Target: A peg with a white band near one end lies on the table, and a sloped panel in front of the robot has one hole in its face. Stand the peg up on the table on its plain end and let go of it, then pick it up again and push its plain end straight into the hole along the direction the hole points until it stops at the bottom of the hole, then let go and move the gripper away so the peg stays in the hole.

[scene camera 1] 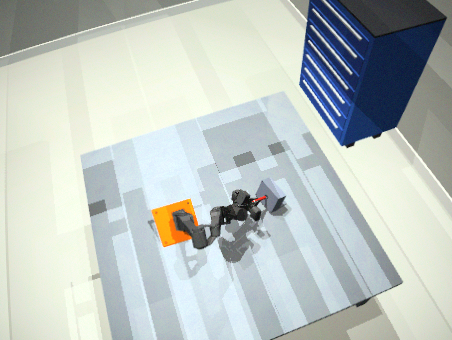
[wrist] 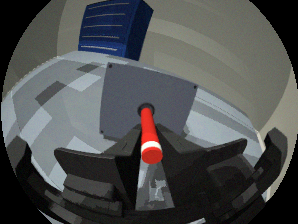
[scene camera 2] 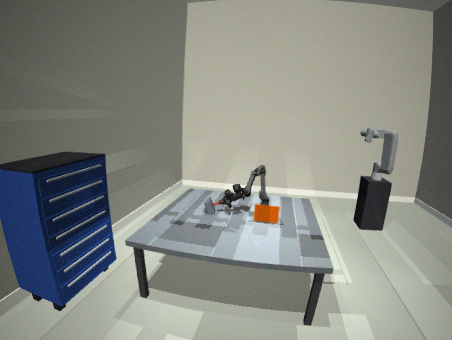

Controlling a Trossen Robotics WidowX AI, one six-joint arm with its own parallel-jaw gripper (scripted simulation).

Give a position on a panel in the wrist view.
125, 87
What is my gripper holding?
A peg.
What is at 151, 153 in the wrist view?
A peg.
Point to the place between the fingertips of my gripper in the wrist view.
At 148, 128
